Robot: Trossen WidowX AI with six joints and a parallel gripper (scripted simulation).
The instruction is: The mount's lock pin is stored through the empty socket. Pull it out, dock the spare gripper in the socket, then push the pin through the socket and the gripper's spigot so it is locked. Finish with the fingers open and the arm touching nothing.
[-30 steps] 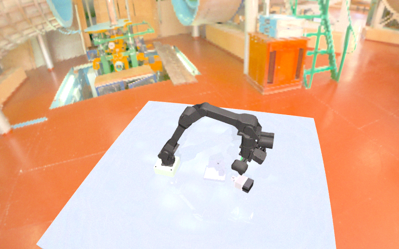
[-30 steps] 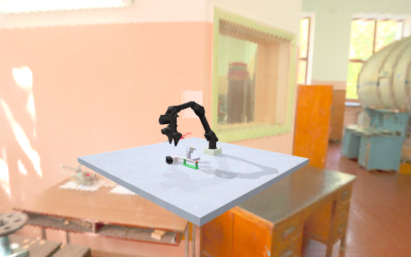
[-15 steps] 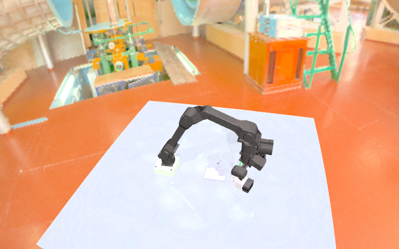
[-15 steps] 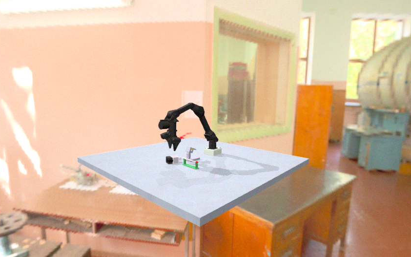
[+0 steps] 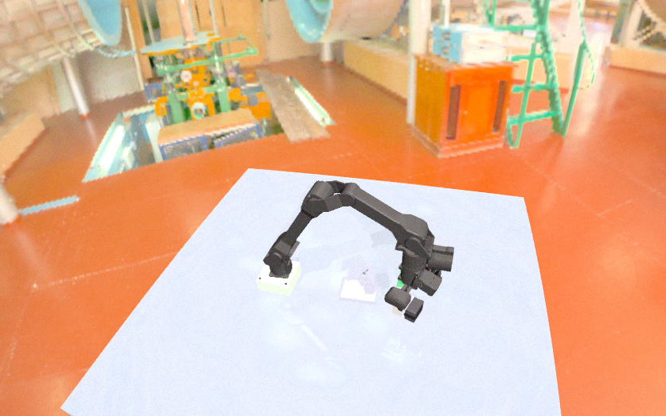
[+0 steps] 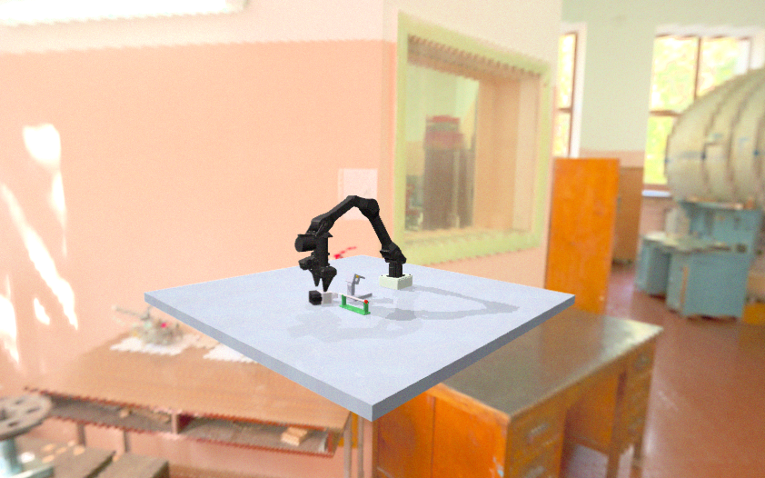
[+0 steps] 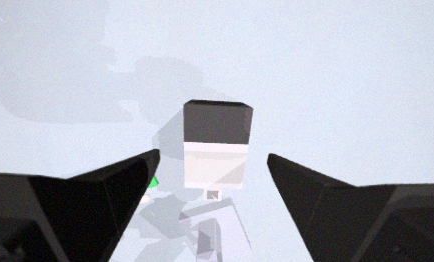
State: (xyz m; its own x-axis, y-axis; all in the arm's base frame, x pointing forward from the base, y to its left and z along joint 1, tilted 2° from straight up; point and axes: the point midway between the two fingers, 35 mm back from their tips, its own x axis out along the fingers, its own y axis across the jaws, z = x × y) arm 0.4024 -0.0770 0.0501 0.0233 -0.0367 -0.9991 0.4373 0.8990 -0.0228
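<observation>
Now: the spare gripper 1 cm behind my gripper tip, 1 cm to the left of it and 3 cm below it. Round my gripper tip: green cradle (1 cm behind, 16 cm to the left, 3 cm below); then mount (14 cm behind, 6 cm to the left).
</observation>
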